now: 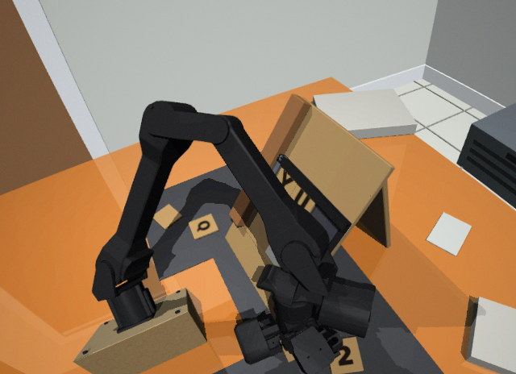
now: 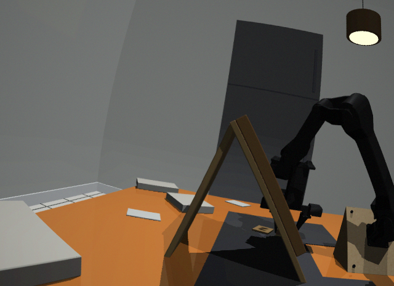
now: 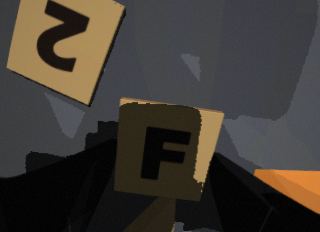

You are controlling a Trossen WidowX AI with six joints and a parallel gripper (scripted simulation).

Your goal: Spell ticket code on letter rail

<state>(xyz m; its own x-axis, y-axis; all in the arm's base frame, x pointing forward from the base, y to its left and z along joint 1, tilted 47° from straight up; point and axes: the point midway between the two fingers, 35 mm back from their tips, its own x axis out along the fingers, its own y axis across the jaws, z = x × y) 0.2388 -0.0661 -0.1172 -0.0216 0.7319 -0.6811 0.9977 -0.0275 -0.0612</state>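
My gripper tip is now 13 cm to the right of the white ticket, 8 cm below it and 5 cm short of it. From my gripper tip the other things lie so: f tile (right at my gripper tip); letter tile (41 cm to the left, 14 cm behind, 1 cm below); grey mat (13 cm to the left, 4 cm behind, 2 cm below).
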